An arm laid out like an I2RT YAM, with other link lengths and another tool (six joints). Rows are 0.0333 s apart.
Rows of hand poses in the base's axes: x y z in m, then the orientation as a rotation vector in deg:
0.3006 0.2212 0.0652 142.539 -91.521 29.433
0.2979 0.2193 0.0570 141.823 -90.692 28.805
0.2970 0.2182 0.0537 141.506 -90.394 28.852
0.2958 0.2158 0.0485 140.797 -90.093 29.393
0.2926 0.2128 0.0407 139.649 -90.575 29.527
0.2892 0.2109 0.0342 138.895 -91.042 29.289
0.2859 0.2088 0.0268 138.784 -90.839 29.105
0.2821 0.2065 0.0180 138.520 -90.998 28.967
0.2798 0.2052 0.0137 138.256 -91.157 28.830
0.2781 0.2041 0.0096 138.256 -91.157 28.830
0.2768 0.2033 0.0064 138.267 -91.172 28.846
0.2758 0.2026 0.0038 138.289 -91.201 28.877
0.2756 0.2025 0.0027 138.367 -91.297 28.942
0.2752 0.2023 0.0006 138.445 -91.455 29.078
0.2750 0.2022 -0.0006 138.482 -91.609 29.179
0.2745 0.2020 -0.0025 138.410 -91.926 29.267
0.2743 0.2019 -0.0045 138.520 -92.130 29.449
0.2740 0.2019 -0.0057 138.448 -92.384 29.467
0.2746 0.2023 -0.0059 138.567 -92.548 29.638
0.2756 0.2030 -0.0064 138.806 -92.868 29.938
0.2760 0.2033 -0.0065 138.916 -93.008 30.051
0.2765 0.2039 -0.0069 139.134 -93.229 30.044
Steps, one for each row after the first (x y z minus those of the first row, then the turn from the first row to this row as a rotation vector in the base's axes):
-0.0027 -0.0019 -0.0082 -0.807 0.884 -0.012
-0.0036 -0.0030 -0.0115 -1.199 1.046 -0.024
-0.0048 -0.0054 -0.0167 -1.978 1.011 -0.190
-0.0080 -0.0084 -0.0245 -2.555 1.120 -0.973
-0.0114 -0.0103 -0.0310 -2.777 1.352 -1.584
-0.0147 -0.0124 -0.0384 -2.924 1.569 -1.559
-0.0185 -0.0147 -0.0472 -2.991 1.687 -1.775
-0.0208 -0.0160 -0.0515 -3.058 1.804 -1.992
-0.0225 -0.0171 -0.0556 -3.058 1.804 -1.992
-0.0238 -0.0179 -0.0588 -3.046 1.786 -1.993
-0.0248 -0.0186 -0.0614 -3.021 1.750 -1.993
-0.0250 -0.0187 -0.0625 -2.930 1.653 -1.994
-0.0254 -0.0189 -0.0646 -2.820 1.491 -2.018
-0.0256 -0.0190 -0.0658 -2.733 1.365 -2.064
-0.0261 -0.0192 -0.0677 -2.630 1.227 -2.241
-0.0263 -0.0193 -0.0697 -2.482 1.011 -2.267
-0.0266 -0.0193 -0.0709 -2.397 0.939 -2.419
-0.0260 -0.0189 -0.0711 -2.263 0.740 -2.422
-0.0250 -0.0182 -0.0716 -1.987 0.372 -2.428
-0.0246 -0.0179 -0.0717 -1.859 0.222 -2.428
-0.0241 -0.0173 -0.0721 -1.585 0.090 -2.422

